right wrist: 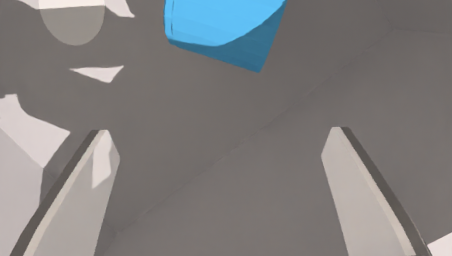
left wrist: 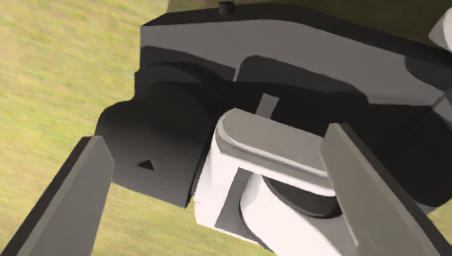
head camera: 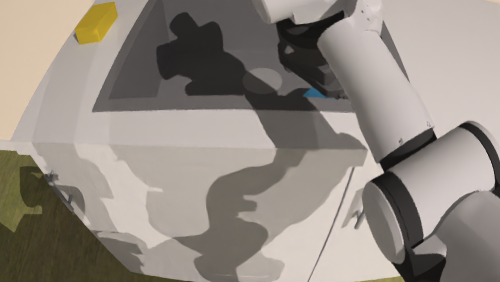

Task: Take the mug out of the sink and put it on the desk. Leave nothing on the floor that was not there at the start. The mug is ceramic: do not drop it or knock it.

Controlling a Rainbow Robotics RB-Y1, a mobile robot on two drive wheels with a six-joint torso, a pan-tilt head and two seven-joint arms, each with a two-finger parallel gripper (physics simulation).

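Note:
A blue mug is in the grey sink; in the right wrist view part of it shows at the top edge, and in the head view the right arm hides most of it. My right gripper is open, with nothing between its fingers, and the mug lies beyond the fingertips, apart from them. My left gripper is open, with parts of the robot's own body behind its fingers; it does not show in the head view.
A yellow block lies on the counter left of the sink. The pale counter front edge runs below the sink, above cabinet doors with handles. A round drain shows in the sink floor.

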